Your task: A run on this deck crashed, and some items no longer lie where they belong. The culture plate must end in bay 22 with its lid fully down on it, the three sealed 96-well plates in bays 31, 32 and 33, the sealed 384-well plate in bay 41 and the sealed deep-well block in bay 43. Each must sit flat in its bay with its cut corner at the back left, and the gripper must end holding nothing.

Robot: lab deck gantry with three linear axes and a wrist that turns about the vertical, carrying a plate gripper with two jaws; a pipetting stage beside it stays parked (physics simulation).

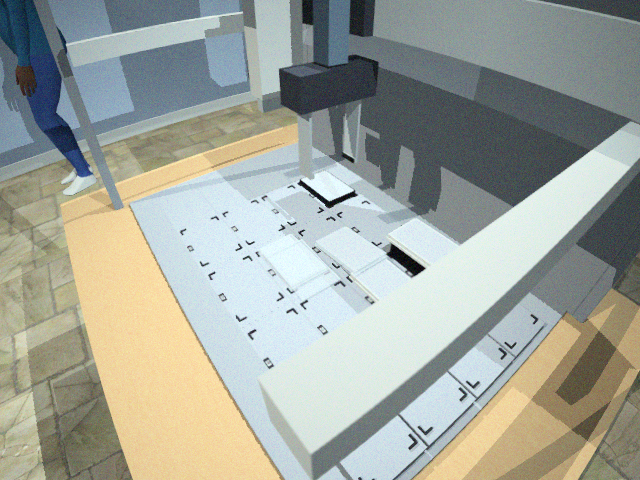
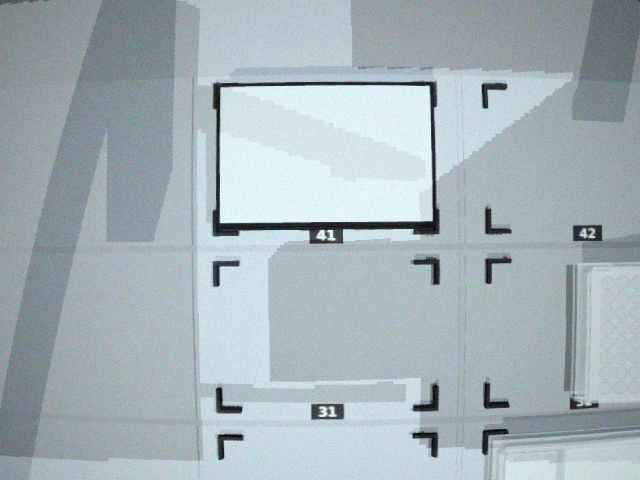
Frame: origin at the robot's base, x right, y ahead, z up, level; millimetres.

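Seen in the pictures: gripper, between the fingertips: (image 1: 328, 167); robot's base, origin of its link: (image 1: 181, 232).
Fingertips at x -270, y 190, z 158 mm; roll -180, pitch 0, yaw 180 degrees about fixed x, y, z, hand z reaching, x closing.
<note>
Pixels of each thing's top centre, then the offset from my fingertips to it.
- black-sided plate with a bright top, centre of its top: (image 2: 325, 152) (image 1: 326, 184) dx -94, dy -126, dz -144 mm
- clear plate with round wells, centre of its top: (image 1: 350, 244) dx +13, dy +90, dz -130 mm
- layered clear plate, centre of its top: (image 1: 302, 265) dx +120, dy +75, dz -136 mm
- white-topped plate, centre of its top: (image 1: 389, 283) dx +13, dy +202, dz -144 mm
- taller item, centre of its top: (image 1: 426, 241) dx -90, dy +193, dz -100 mm
My gripper (image 1: 328, 167) is open, its two jaws wide apart with nothing between them, above and behind bay 41. A black-sided plate with a bright top (image 1: 329, 187) (image 2: 325, 155) lies square within the bay 41 marks; its cut corner cannot be made out. A clear plate with round wells (image 1: 351, 250) (image 2: 617, 333) lies shifted right of the bay 32 marks, towards bay 33. A layered clear plate (image 1: 294, 262) (image 2: 599, 462) is at bay 22; how its lid sits is unclear. A white-topped plate (image 1: 382, 279) lies at bay 33. A taller item (image 1: 423, 241) with a dark side stands at bay 43.
A pale beam (image 1: 444, 304) crosses in front of the deck and hides part of it. Bay labels 41 (image 2: 325, 236), 42 (image 2: 587, 233) and 31 (image 2: 327, 411) show. A person (image 1: 46, 98) stands beyond the deck at the left. Shadows cross the deck.
</note>
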